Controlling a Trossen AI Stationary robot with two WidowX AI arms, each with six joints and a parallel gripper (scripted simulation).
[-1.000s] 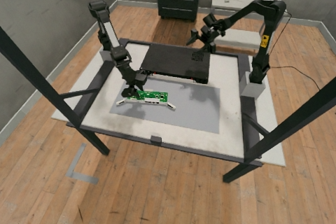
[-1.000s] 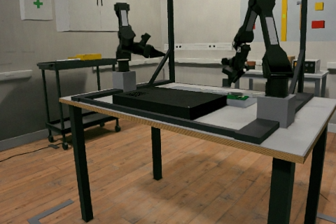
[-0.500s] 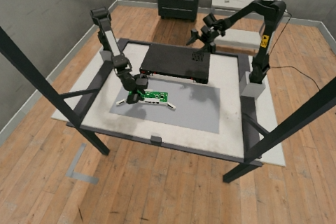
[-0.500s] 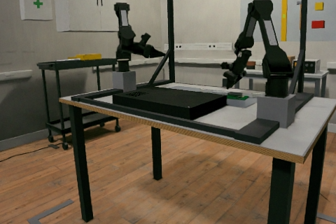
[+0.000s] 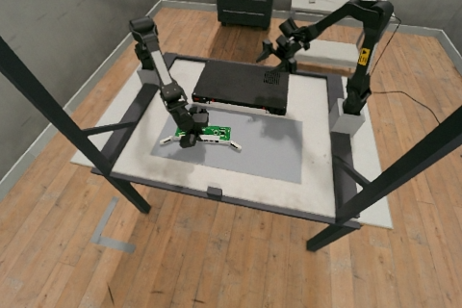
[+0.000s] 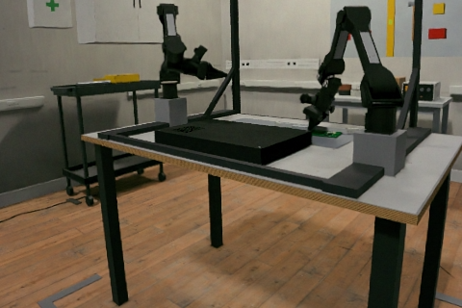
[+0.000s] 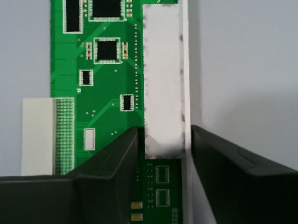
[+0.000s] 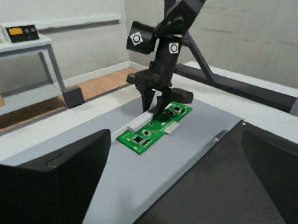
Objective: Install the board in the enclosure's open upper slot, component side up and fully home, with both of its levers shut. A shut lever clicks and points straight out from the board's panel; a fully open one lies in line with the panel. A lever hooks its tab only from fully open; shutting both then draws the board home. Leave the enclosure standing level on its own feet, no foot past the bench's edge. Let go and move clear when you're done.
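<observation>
My left gripper is now 12 cm to the left of the grey mat, 5 cm short of it and 5 cm above it. The rest, counted from my left hand: dark frame rail (53 cm ahead, 6 cm to the right, 3 cm below); black enclosure (32 cm ahead, 9 cm to the right, 1 cm below); green board (3 cm below, 2 cm to the right, 1 cm behind).
</observation>
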